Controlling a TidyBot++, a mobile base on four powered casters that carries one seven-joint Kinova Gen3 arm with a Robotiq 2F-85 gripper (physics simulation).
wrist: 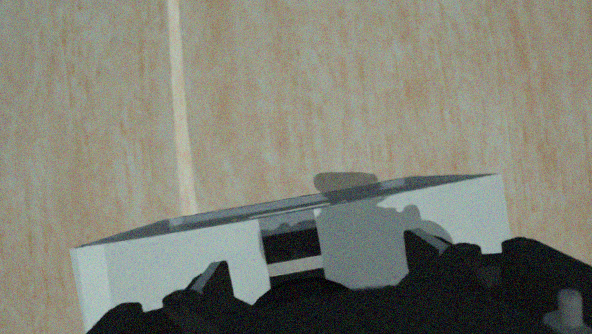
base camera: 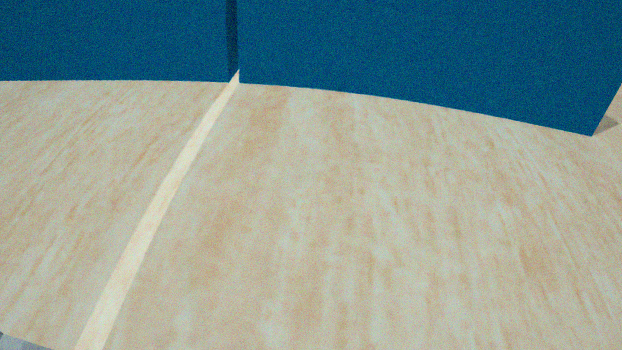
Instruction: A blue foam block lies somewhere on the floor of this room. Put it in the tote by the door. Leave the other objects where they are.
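Places are measured from the arm's base along level axes (x ahead, y left, z up), in centimetres.
Pixels of known places: gripper, fingertip midpoint: point(wrist: 318, 266).
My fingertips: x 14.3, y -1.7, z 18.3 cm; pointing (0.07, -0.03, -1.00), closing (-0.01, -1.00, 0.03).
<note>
Behind a point stands the place of what it marks.
The blue foam block and the tote by the door do not show in either view. My gripper point(wrist: 318, 266) {y -1.7, x 14.3, z 18.3 cm} is open and empty, with its two dark fingers wide apart at the bottom of the wrist view. It hangs over the white and grey top of my own base point(wrist: 175, 265) {y 12.8, x 11.6, z -1.4 cm}.
A large flat blue surface point(base camera: 400, 45) {y -16.6, x 76.9, z -27.0 cm} stands across the top of the base camera view, with a dark vertical gap point(base camera: 231, 40) left of centre. Its lower right corner ends near the right edge. A narrow pale strip point(base camera: 165, 190) point(wrist: 179, 100) runs along the wood floor point(base camera: 350, 225) {y -6.0, x 40.1, z -39.7 cm} to that gap.
</note>
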